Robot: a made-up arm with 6 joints. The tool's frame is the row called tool. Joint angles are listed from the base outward.
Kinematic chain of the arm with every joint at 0, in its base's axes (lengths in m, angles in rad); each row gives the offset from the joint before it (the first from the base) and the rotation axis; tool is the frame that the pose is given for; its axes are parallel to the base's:
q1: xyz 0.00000 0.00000 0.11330 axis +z
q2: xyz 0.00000 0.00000 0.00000 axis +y
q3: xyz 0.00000 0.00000 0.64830 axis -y
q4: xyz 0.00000 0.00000 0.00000 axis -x
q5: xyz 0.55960 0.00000 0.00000 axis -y
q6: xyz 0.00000 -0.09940 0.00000 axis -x
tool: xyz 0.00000 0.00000 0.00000
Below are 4 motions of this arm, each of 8 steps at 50 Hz.
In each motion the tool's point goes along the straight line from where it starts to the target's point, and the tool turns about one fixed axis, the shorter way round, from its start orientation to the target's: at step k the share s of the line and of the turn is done. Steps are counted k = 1, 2, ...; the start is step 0. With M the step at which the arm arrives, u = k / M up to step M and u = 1 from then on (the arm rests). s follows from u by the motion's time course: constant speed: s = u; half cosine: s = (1 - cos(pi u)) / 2; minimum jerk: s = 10 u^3 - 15 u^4 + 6 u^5.
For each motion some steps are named. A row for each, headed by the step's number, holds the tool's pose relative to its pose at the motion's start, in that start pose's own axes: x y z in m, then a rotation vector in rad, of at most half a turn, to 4 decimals.
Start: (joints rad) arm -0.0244 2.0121 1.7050 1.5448 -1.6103 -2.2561
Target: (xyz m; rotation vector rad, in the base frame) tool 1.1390 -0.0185 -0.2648 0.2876 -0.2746 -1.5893
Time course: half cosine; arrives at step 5
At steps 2, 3, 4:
2: -0.0038 -0.0070 -0.0072 -0.0075 0.0049 0.0112
3: -0.0072 -0.0132 -0.0137 -0.0142 0.0094 0.0212
4: -0.0100 -0.0183 -0.0189 -0.0196 0.0129 0.0293

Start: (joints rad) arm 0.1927 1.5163 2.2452 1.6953 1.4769 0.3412
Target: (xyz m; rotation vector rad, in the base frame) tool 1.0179 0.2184 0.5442 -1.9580 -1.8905 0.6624
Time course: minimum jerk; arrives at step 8
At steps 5, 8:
5: 0.0108 0.0429 0.0183 0.0636 -0.0241 0.0533
8: 0.0149 0.0593 0.0253 0.0878 -0.0333 0.0735

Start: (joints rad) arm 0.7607 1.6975 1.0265 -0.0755 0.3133 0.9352
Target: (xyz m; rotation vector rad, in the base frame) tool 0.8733 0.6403 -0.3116 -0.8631 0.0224 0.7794
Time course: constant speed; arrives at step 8
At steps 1, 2, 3, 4, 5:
1: -0.0007 -0.0041 -0.0030 0.0120 0.0007 -0.0066
2: -0.0014 -0.0081 -0.0060 0.0240 0.0014 -0.0131
3: -0.0020 -0.0122 -0.0090 0.0361 0.0020 -0.0197
4: -0.0027 -0.0163 -0.0119 0.0481 0.0027 -0.0262
5: -0.0034 -0.0203 -0.0149 0.0601 0.0034 -0.0328

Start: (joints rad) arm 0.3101 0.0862 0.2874 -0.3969 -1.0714 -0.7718
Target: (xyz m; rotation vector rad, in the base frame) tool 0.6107 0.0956 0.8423 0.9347 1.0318 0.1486
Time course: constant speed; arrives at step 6
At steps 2, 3, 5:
2: -0.0027 0.0013 0.0012 0.0096 -0.0136 0.0108
3: -0.0041 0.0019 0.0019 0.0144 -0.0204 0.0162
5: -0.0068 0.0031 0.0031 0.0240 -0.0340 0.0270

